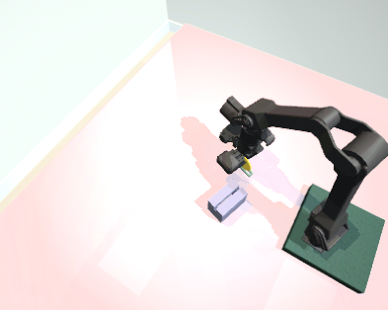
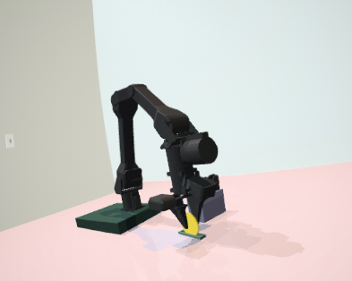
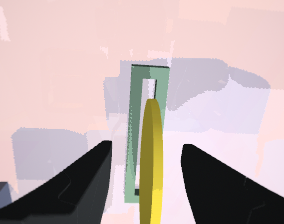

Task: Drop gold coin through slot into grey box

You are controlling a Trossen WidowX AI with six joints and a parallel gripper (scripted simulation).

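The gold coin lies 10 mm behind my gripper tip.
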